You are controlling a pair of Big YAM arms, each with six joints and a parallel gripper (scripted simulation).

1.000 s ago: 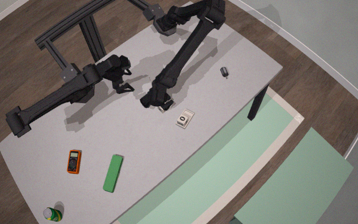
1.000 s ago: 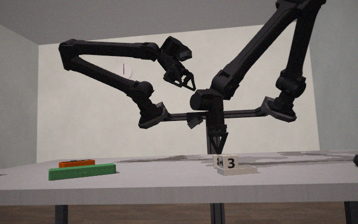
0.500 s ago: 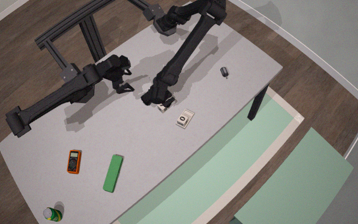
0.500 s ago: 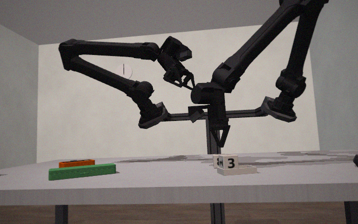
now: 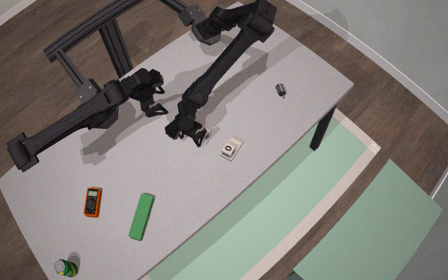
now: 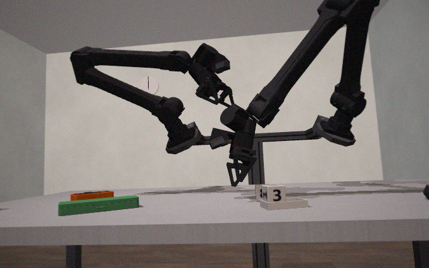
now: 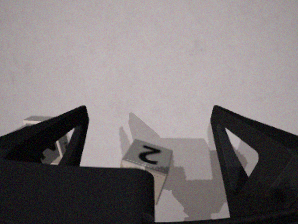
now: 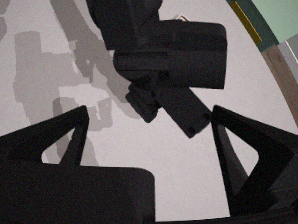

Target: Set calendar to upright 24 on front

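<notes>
My left hand is 130 mm short of the calendar tray, 110 mm to the right of it and 50 mm above it. The rest, counted from my left hand: green box (380 mm to the right, 90 mm ahead, 40 mm below); dark object (490 mm to the left, 100 mm ahead, 40 mm below).
</notes>
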